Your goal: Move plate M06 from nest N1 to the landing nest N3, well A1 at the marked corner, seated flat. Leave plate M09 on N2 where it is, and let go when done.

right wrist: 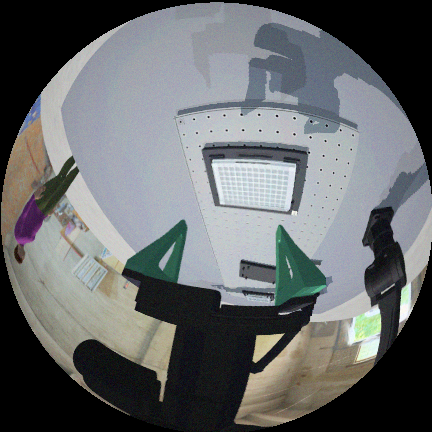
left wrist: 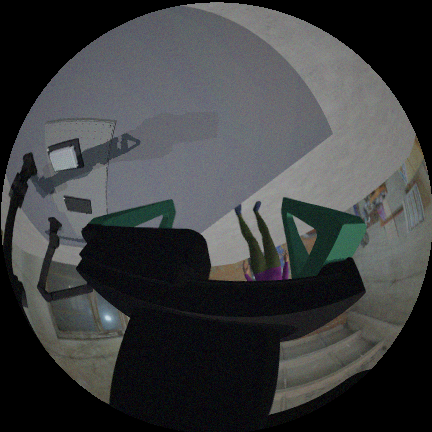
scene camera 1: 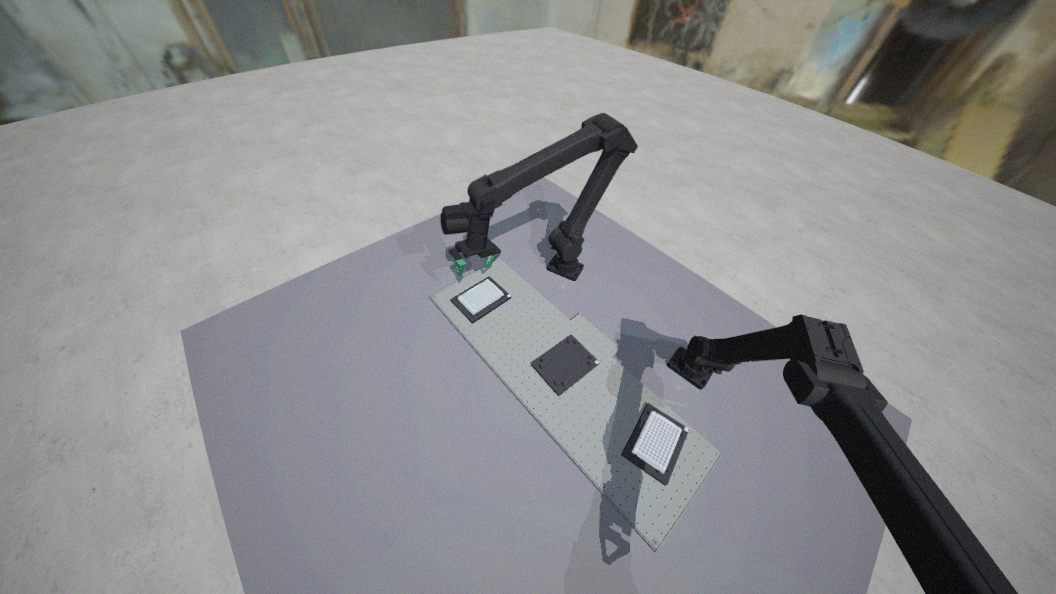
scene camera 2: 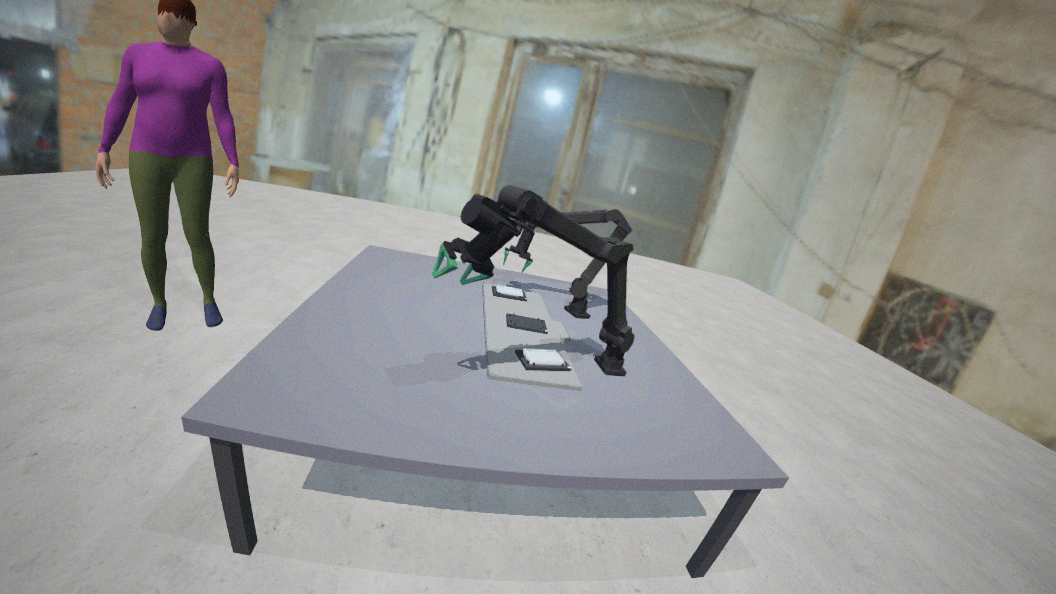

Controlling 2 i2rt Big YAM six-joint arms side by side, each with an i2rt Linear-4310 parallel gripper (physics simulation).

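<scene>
A white well plate (scene camera 1: 481, 297) (scene camera 2: 509, 291) (right wrist: 254, 185) lies in a dark nest at the far end of the perforated board (scene camera 1: 516, 332) (scene camera 2: 494, 339). Another white plate (scene camera 1: 658, 441) (scene camera 2: 544, 357) (left wrist: 64, 157) (right wrist: 259, 296) lies in the near-end nest. Both look flat. The middle nest (scene camera 1: 565, 364) (scene camera 2: 526, 322) (left wrist: 78, 204) is empty, with a pale corner mark. Plate labels and well A1 are unreadable. My right gripper (scene camera 1: 474, 268) (scene camera 2: 516, 265) (right wrist: 230, 225) is open and empty, above and beyond the far plate. My left gripper (scene camera 2: 449, 279) (left wrist: 226, 204) is open and empty, high away from the board.
The board rests on a grey-violet table (scene camera 1: 332, 406) (scene camera 2: 369, 406). Both arm bases stand along the board's right side in scene camera 1. The left arm's shadow crosses the board near the near-end nest. A person (scene camera 2: 173, 103) (left wrist: 270, 273) (right wrist: 31, 220) stands beyond the table.
</scene>
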